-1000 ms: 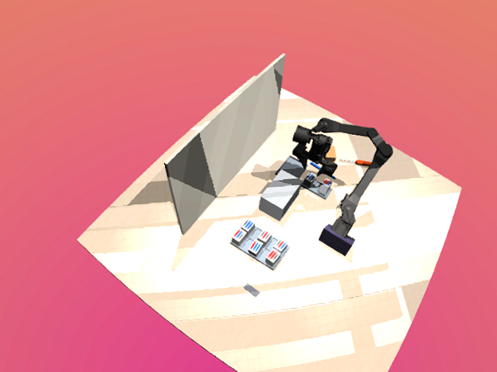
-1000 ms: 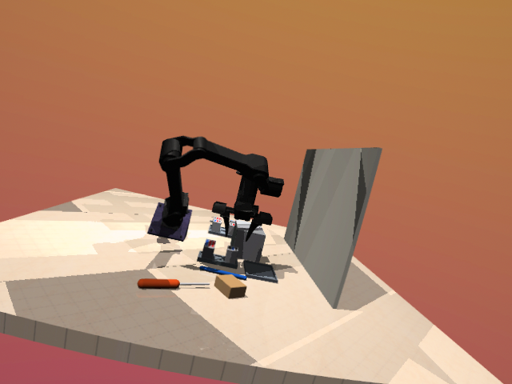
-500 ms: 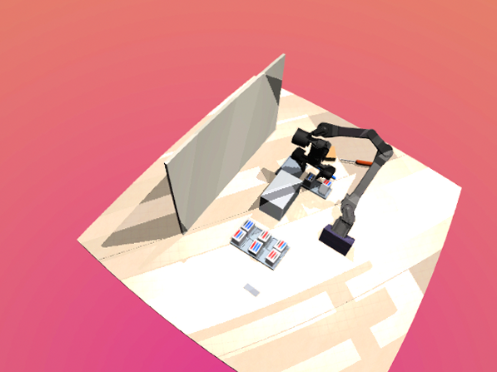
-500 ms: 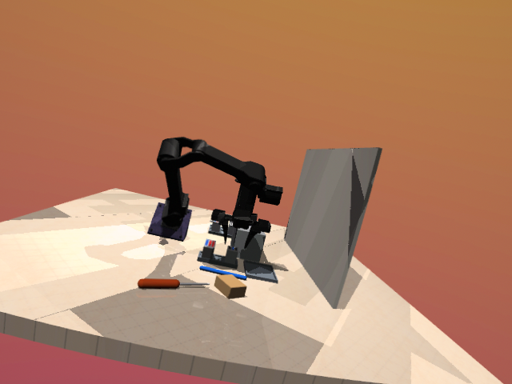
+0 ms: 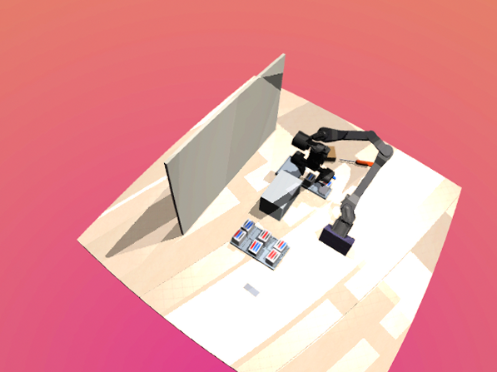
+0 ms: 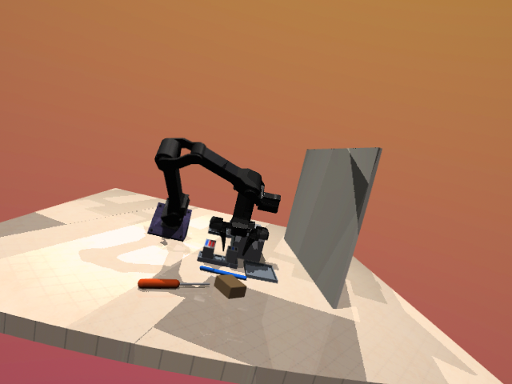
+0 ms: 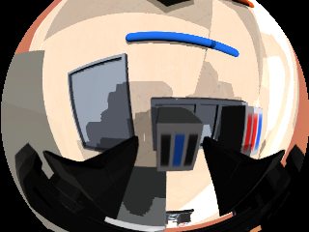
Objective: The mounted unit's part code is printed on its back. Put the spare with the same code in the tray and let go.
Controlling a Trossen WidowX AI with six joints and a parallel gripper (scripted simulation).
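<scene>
Right now the grey rack is 40 mm behind my gripper tip, 10 mm to the right of it and 30 mm below it. From my gripper tip the other things lie so: flat grey tray 100 mm ahead, 10 mm to the right, 30 mm below; mounted unit 40 mm ahead, 170 mm to the left, 20 mm above; blue pen 10 mm behind, 100 mm to the right, 30 mm below.
</scene>
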